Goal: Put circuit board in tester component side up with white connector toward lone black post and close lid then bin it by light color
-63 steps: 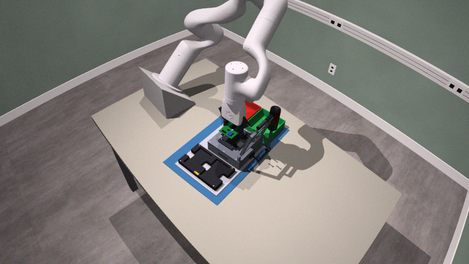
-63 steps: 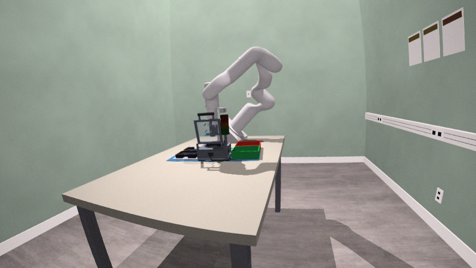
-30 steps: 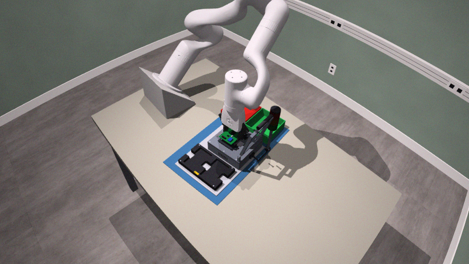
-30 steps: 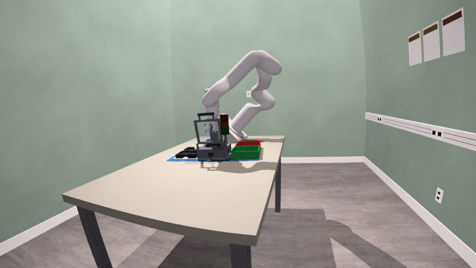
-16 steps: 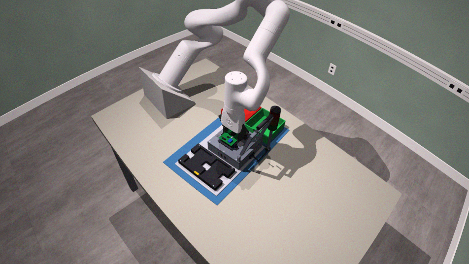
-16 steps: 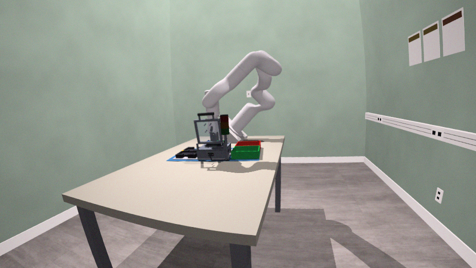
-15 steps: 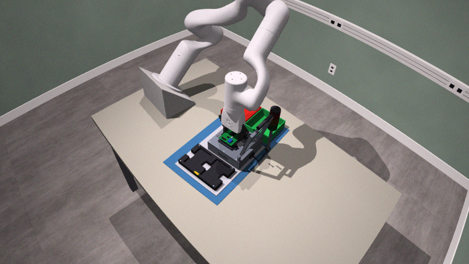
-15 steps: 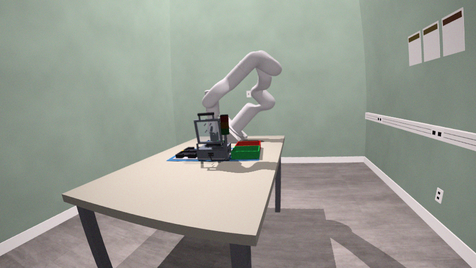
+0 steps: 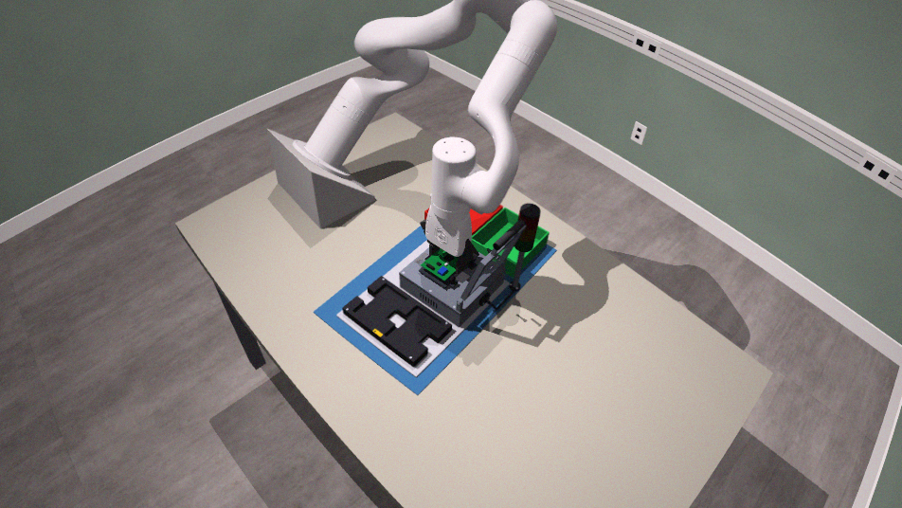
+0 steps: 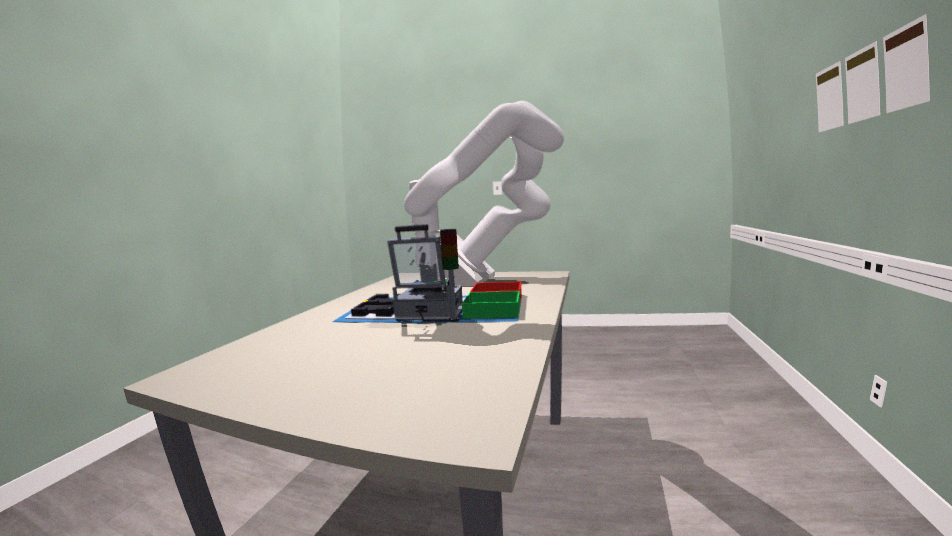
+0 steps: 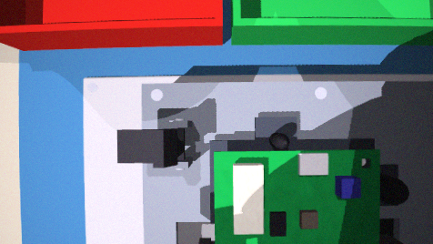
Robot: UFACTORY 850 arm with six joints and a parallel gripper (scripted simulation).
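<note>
My hand is right at the green circuit board. Round my hand: black latch part 70 mm behind, 50 mm to the left; then green bin 200 mm to the left, 80 mm below, 20 mm ahead; then lid 120 mm ahead, 90 mm above, 20 mm to the left.
</note>
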